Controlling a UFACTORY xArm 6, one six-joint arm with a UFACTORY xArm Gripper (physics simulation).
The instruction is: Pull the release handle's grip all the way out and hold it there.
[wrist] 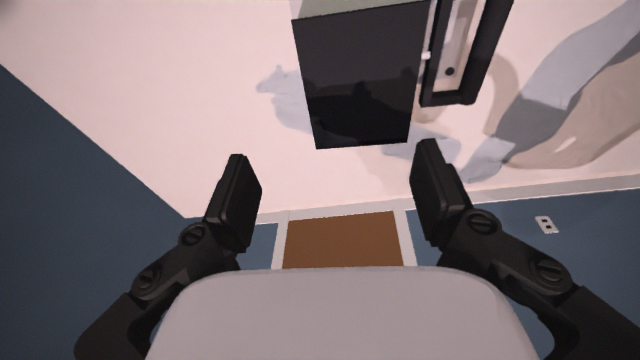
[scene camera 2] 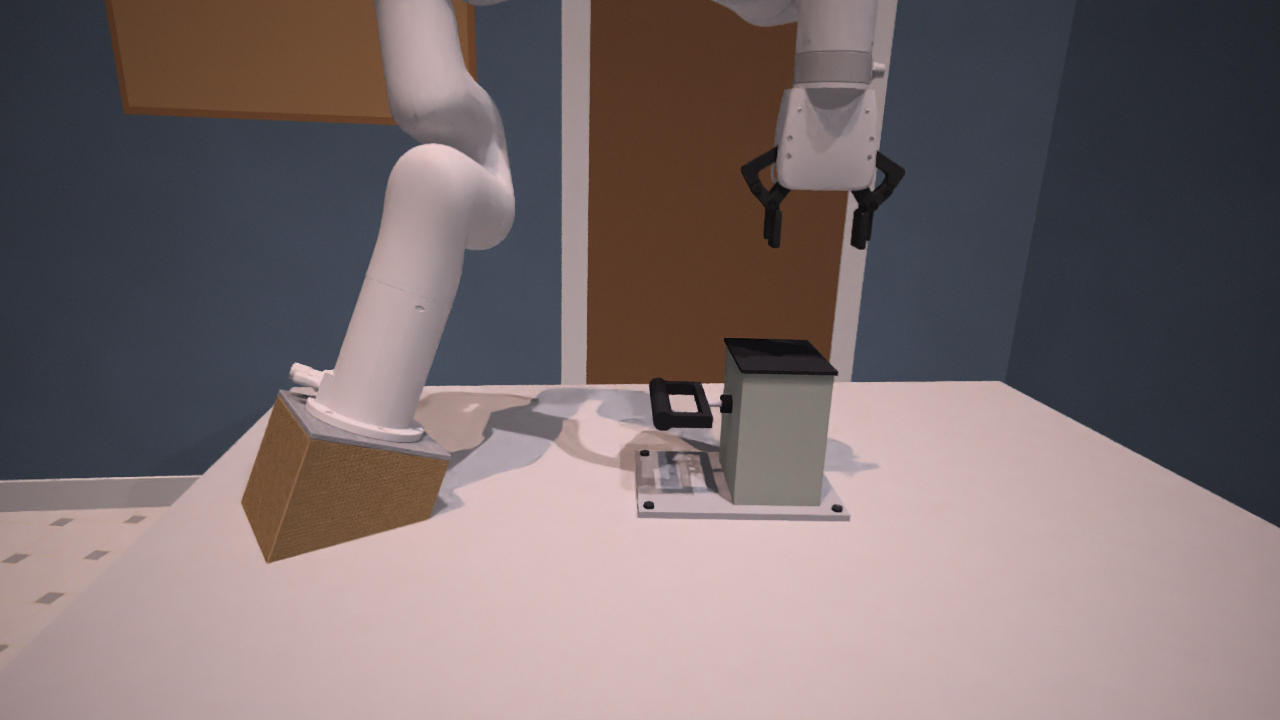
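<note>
The release handle's black grip is a rectangular loop on the left side of a grey-green box with a black top. In the scene view a short thin light rod shows between the loop and the black collar on the box. My gripper is open and empty, fingers pointing down. In the scene view it hangs well above the box, to the right of the grip and higher than it. In the wrist view the grip is at the upper right, beyond the right finger, partly cut off by the frame.
The box stands on a light base plate with black screws, on the pale table. The arm's base sits on a tilted brown block at the left of the table. A wall with a brown door stands behind.
</note>
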